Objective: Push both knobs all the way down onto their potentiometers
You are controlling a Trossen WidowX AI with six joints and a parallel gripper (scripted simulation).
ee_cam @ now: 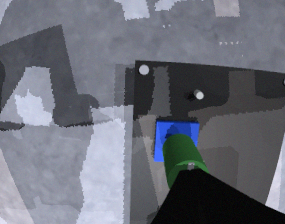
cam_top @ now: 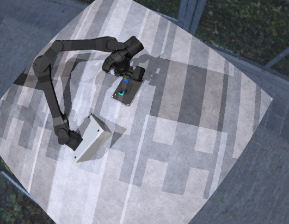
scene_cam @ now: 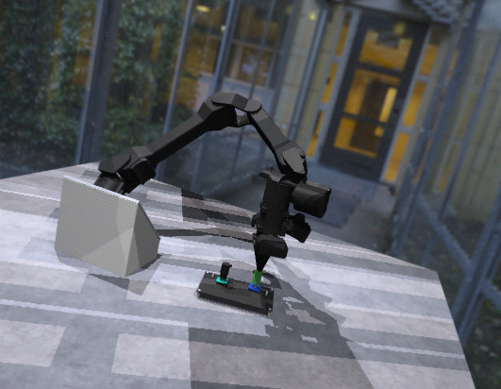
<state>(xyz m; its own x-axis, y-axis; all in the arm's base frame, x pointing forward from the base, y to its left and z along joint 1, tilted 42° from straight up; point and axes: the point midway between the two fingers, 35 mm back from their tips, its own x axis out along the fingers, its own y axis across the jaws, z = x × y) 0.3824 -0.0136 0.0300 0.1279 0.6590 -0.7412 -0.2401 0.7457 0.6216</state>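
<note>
The green knob lies 10 mm below my gripper tip.
</note>
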